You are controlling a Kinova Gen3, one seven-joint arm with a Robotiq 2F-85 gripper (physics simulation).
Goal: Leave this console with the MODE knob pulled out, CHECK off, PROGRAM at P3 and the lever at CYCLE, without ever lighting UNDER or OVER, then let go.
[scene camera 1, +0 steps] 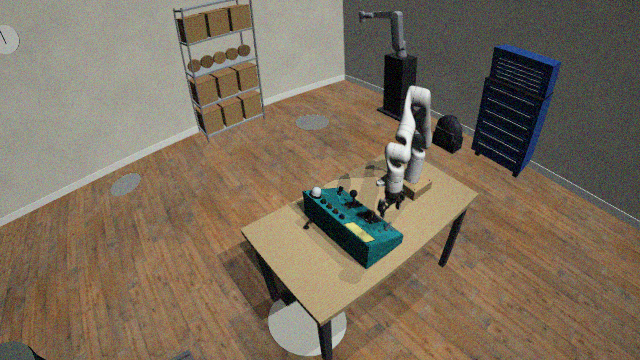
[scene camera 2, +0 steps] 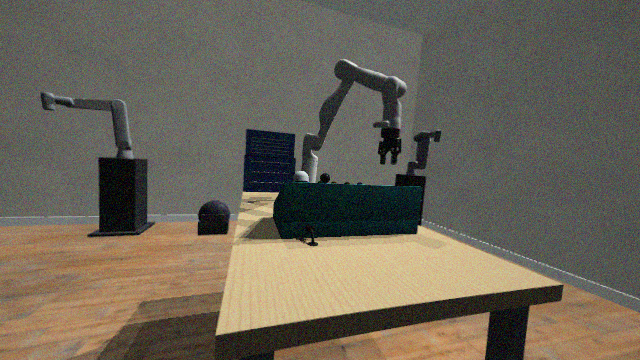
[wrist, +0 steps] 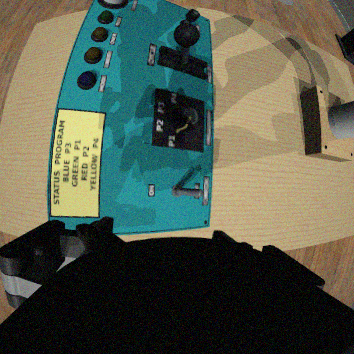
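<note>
The teal console (scene camera 1: 350, 220) (scene camera 2: 345, 210) (wrist: 127, 165) stands on the table. In the wrist view, the PROGRAM knob (wrist: 189, 119) has its yellow pointer toward P1. The black ball lever (wrist: 186, 34) rises from about mid-slot; CYCLE is the label on the slot's left. The MODE knob (wrist: 192, 15) shows beyond it; its height is unclear. The CHECK toggle (wrist: 187, 191) appears tipped away from ON. The blue lamp (wrist: 87, 80), two amber lamps (wrist: 93, 55) (wrist: 99, 34) and green lamp (wrist: 105, 17) look dark. My gripper (scene camera 1: 391, 208) (scene camera 2: 389, 162) (wrist: 162, 235) is open and empty, above the console, touching nothing.
A yellow card (wrist: 77, 162) on the console pairs status colours with programs: blue P3, green P1, red P2, yellow P4. A white dome (scene camera 1: 316, 191) (scene camera 2: 301, 176) stands at the console's far end. A small black object (scene camera 1: 306, 226) (scene camera 2: 312, 237) stands beside the console on the table (scene camera 1: 300, 270).
</note>
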